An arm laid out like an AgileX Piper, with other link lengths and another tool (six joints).
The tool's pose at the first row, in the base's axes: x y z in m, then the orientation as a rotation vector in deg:
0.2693, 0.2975, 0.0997, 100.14, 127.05, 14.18
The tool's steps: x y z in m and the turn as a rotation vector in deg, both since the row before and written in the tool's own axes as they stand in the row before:
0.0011, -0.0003, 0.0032, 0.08, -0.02, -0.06
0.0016, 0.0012, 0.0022, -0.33, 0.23, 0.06
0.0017, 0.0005, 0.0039, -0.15, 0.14, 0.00
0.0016, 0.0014, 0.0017, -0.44, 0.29, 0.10
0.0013, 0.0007, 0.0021, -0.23, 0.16, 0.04
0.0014, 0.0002, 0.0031, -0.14, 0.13, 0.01
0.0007, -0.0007, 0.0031, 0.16, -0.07, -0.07
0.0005, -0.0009, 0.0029, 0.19, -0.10, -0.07
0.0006, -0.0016, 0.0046, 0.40, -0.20, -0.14
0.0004, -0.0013, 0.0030, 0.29, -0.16, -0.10
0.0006, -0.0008, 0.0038, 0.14, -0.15, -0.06
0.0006, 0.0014, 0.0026, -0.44, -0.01, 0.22
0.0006, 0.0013, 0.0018, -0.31, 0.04, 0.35
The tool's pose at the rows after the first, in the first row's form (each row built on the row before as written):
0.2699, 0.2983, 0.0965, 100.11, 127.13, 14.06
0.2714, 0.3000, 0.0946, 100.07, 127.08, 14.64
0.2728, 0.3016, 0.0909, 100.03, 127.10, 14.93
0.2743, 0.3034, 0.0896, 99.99, 127.00, 15.69
0.2754, 0.3047, 0.0877, 99.96, 126.96, 16.09
0.2764, 0.3060, 0.0847, 99.93, 126.97, 16.36
0.2767, 0.3064, 0.0815, 99.92, 127.06, 16.11
0.2768, 0.3066, 0.0784, 99.91, 127.15, 15.80
0.2768, 0.3066, 0.0735, 99.91, 127.33, 15.16
0.2766, 0.3065, 0.0702, 99.90, 127.45, 14.68
0.2770, 0.3067, 0.0663, 99.86, 127.46, 14.38
0.2790, 0.3075, 0.0642, 99.89, 127.05, 14.89
0.2807, 0.3083, 0.0629, 100.14, 126.64, 15.34

